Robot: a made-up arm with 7 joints. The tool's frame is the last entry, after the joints.
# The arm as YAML. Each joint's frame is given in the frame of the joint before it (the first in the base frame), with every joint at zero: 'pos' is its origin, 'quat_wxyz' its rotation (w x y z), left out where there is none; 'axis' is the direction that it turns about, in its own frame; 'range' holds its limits. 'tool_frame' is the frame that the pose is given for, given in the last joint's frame.
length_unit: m
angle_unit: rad
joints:
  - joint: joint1
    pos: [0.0, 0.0, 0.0]
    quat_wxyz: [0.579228, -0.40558, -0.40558, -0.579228]
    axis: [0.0, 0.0, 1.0]
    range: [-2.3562, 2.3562]
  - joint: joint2
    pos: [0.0, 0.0, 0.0]
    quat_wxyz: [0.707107, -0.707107, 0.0, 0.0]
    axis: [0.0, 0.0, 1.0]
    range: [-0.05, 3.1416]
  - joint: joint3
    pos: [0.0, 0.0, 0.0]
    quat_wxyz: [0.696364, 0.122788, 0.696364, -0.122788]
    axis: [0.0, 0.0, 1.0]
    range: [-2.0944, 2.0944]
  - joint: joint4
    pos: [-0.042, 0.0, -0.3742]
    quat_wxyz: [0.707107, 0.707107, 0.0, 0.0]
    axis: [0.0, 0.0, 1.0]
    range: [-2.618, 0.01]
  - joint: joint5
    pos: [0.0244, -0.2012, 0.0]
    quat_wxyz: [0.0, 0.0, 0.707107, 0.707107]
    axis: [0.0, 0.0, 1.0]
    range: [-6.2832, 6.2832]
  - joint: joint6
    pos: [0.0, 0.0, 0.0]
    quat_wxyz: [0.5, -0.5, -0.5, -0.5]
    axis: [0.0, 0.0, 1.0]
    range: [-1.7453, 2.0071]
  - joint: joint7
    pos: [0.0, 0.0, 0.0]
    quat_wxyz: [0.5, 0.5, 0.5, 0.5]
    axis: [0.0, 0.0, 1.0]
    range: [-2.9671, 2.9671]
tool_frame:
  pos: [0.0, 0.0, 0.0]
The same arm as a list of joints. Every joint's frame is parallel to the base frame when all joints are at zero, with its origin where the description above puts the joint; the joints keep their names.
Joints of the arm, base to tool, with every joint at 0 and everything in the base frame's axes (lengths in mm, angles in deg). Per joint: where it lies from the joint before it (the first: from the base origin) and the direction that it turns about. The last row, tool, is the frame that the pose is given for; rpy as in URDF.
joint1: offset 0 0 0 axis 0 0.9397 0.342
joint2: offset 0 0 0 axis 1 0 0
joint3: offset 0 0 0 axis 0 0 1
joint4: offset 42 0 -374.2 axis 0 1 0
joint5: offset -24.4 0 -201.2 axis 0 0 1
joint6: offset 0 0 0 axis 0 1 0
joint7: offset 0 0 0 axis 0 0 1
tool: offset 0 0 0 rpy 0 0 0
Joint limits (deg, base to tool): -135..135 -2.86..180 -120..120 -150..0.57 -360..360 -100..115 -170..170

